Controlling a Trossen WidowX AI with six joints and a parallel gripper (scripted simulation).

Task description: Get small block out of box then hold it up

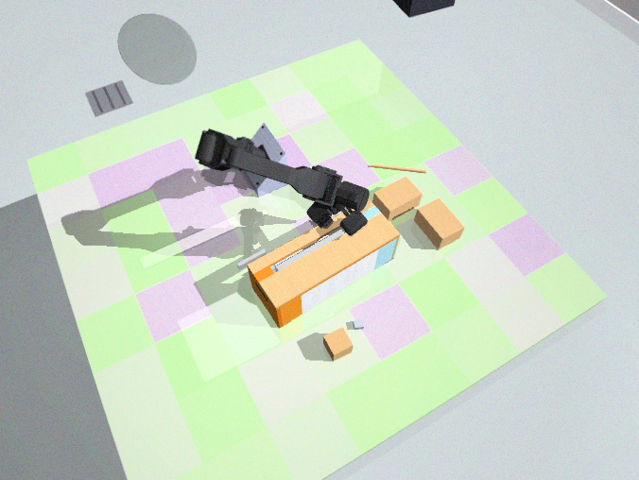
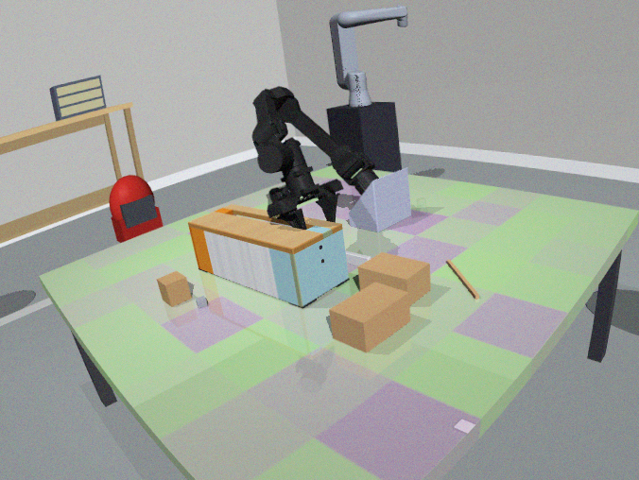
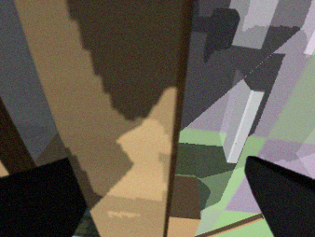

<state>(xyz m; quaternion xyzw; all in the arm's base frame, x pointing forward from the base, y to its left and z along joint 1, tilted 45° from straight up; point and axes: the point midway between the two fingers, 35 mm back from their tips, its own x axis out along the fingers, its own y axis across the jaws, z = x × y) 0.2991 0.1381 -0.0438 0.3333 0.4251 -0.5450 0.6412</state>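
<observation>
Right now the brown block is 6 cm ahead of my gripper tip and 2 cm to the left of it. Round my gripper tip: small grey block 27 cm ahead, 9 cm to the right, 9 cm below; thin wooden stick 27 cm to the left, 15 cm behind, 9 cm below; box 11 cm to the right, 5 cm ahead, 3 cm below.
</observation>
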